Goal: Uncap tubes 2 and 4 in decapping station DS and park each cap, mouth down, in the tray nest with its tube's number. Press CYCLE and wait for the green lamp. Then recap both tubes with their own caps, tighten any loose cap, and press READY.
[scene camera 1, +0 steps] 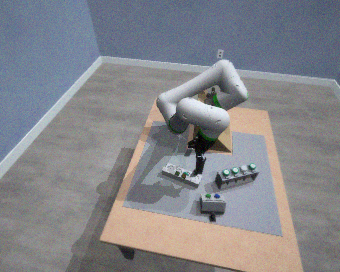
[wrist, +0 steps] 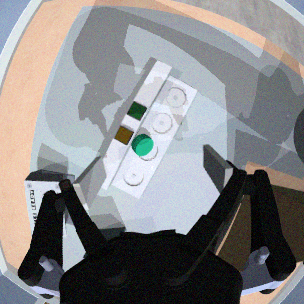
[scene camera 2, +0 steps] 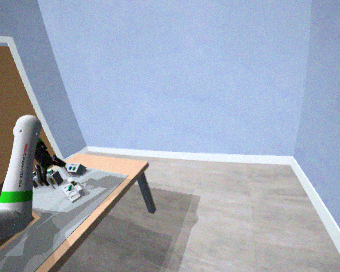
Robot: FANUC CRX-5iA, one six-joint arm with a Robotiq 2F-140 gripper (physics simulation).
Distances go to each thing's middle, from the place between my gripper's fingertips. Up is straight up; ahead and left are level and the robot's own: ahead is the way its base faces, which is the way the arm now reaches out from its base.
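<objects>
From where my hand is, I find the grey button box (wrist: 36, 183) 190 mm ahead and 130 mm to the left, and it is 40 mm below my hand.
</objects>
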